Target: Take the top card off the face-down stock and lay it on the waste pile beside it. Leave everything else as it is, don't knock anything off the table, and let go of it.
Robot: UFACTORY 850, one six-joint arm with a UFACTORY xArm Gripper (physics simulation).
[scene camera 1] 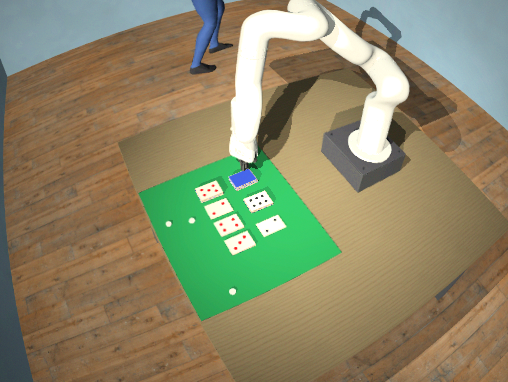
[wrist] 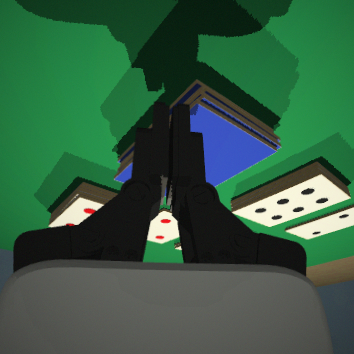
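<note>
The face-down stock, a blue-backed card pile (scene camera 1: 243,178) (wrist: 225,145), lies near the far edge of the green mat; its layers look slightly offset at the edges. A thick face-up pile with several black pips (scene camera 1: 258,201) (wrist: 292,200) lies on one side of it, and a face-up pile with red pips (scene camera 1: 209,191) (wrist: 75,210) on another; which is the waste pile I cannot tell. My gripper (scene camera 1: 243,167) (wrist: 167,122) is shut and empty, pointing down at the stock's far side. In the wrist view its fingers cover part of the stock; whether they touch it is unclear.
A card with two black pips (scene camera 1: 271,226) (wrist: 327,225) and red-pip cards (scene camera 1: 219,208) (scene camera 1: 229,225) (scene camera 1: 240,242) lie on the green mat (scene camera 1: 280,260). Small white balls (scene camera 1: 168,224) (scene camera 1: 192,220) (scene camera 1: 232,291) also rest there. A person (scene camera 1: 204,35) stands beyond the table.
</note>
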